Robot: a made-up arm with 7 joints.
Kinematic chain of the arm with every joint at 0, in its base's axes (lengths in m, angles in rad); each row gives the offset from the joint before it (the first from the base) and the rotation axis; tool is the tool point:
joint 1: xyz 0 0 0.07 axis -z
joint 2: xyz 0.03 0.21 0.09 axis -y
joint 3: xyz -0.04 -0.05 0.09 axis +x
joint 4: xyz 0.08 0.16 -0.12 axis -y
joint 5: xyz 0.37 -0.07 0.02 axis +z
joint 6: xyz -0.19 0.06 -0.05 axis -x
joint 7: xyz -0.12 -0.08 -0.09 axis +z
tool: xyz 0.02 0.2 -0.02
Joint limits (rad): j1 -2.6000..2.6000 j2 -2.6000..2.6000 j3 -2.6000..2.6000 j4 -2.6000..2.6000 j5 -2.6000..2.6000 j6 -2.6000..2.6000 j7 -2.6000..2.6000
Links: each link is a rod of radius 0.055 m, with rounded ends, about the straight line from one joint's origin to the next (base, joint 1, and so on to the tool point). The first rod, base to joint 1, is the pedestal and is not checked.
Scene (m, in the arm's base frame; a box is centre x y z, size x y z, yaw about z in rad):
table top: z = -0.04
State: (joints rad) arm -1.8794 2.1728 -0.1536 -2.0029 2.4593 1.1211 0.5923
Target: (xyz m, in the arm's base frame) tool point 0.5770 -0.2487 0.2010
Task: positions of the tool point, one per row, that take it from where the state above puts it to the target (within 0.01 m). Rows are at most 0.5 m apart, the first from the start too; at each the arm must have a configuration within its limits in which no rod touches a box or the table.
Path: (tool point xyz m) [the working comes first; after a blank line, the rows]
Joints at the target: -0.9915 2.2379 -1.0014 -1.4252 2.1595 1.1040 0.7862
Straight joint move there: clear.

1: 0.3251 0.5858 0.2208
2: 0.6002 0.2132 0.2381
3: 0.5770 -0.2487 0.2010

